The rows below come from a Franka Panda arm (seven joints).
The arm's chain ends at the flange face. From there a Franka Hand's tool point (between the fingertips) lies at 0.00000 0.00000 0.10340 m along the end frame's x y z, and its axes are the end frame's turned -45 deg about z.
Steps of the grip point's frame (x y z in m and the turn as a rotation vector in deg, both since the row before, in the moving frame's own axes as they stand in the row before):
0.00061 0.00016 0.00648 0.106 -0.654 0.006
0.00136 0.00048 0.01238 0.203 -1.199 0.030
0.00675 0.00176 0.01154 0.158 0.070 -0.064
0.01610 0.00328 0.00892 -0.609 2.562 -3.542
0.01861 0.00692 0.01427 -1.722 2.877 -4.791
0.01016 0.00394 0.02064 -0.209 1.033 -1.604
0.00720 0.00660 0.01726 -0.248 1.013 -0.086
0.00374 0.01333 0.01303 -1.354 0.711 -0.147
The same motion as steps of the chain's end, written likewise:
0.00151 -0.00102 0.00649 -0.387 -0.537 0.006
0.00309 -0.00189 0.01240 -0.704 -0.991 0.030
0.00613 -0.00324 0.01154 0.161 -0.062 -0.064
0.00974 -0.00645 0.00903 1.381 2.242 -3.542
0.01226 -0.00655 0.01445 0.817 3.252 -4.791
0.00840 -0.00332 0.02066 0.583 0.878 -1.604
0.00815 0.00055 0.01728 0.541 0.892 -0.086
0.00943 0.00596 0.01307 -0.455 1.460 -0.147

